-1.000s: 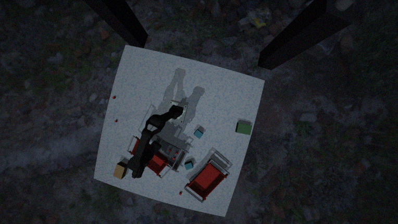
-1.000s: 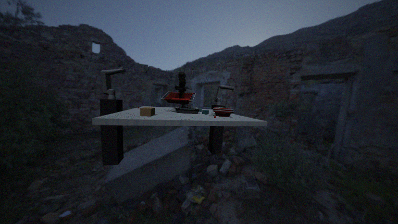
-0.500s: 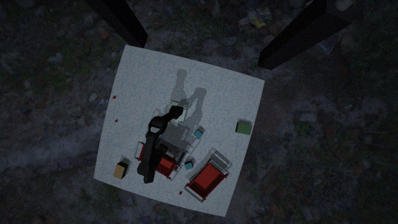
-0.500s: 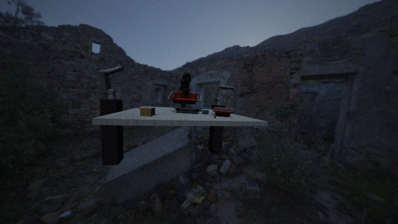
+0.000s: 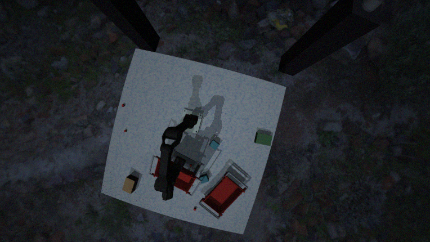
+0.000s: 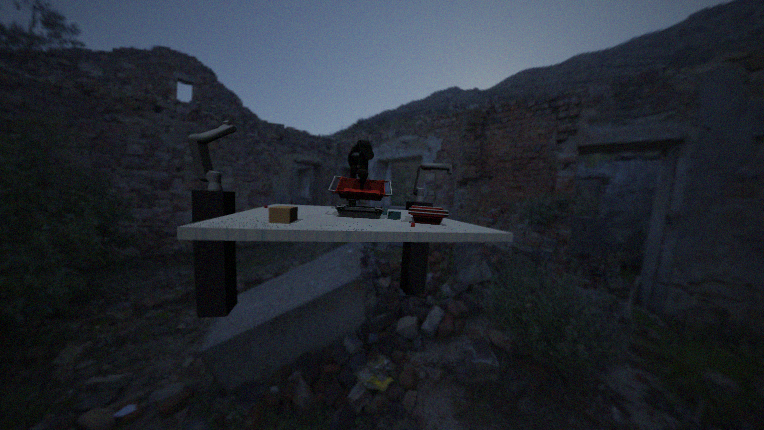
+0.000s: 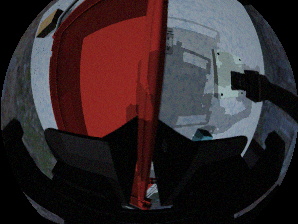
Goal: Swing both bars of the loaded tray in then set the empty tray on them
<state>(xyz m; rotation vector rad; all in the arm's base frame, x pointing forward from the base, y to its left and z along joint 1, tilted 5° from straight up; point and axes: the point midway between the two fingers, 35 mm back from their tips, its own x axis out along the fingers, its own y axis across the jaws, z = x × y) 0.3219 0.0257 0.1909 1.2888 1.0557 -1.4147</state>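
My gripper tip is now 80 mm short of the red plastic tray and 20 mm to the left of it. Also, from my gripper tip: green block (310 mm behind, 550 mm to the left, 160 mm below); then tan block (330 mm ahead, 380 mm to the right, 150 mm below).
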